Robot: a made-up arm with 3 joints.
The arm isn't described. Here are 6 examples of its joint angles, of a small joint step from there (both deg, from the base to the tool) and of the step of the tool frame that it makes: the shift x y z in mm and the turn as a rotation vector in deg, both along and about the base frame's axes.
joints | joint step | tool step
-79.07 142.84 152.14 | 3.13 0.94 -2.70 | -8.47 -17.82 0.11 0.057 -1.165 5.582
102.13 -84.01 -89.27 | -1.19 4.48 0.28 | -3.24 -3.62 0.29 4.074 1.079 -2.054
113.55 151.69 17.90 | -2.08 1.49 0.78 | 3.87 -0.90 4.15 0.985 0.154 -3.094
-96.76 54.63 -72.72 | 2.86 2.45 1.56 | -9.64 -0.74 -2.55 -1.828 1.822 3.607
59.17 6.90 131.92 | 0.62 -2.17 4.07 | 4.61 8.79 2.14 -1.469 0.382 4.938
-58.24 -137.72 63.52 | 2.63 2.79 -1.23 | 1.92 -3.76 6.23 -2.385 -0.545 3.654
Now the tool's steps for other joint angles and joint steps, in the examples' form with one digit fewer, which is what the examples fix.
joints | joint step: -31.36 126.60 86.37 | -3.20 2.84 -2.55
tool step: -0.4 7.7 1.4 -0.32 -3.50 -1.28
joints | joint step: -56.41 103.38 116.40 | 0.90 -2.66 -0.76
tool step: -1.4 -2.4 -2.4 2.75 0.96 0.87
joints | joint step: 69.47 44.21 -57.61 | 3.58 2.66 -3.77
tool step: 15.0 3.8 1.4 3.50 2.14 0.59
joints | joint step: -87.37 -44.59 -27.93 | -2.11 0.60 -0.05
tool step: 10.4 2.4 -3.0 -0.91 -0.11 -2.07
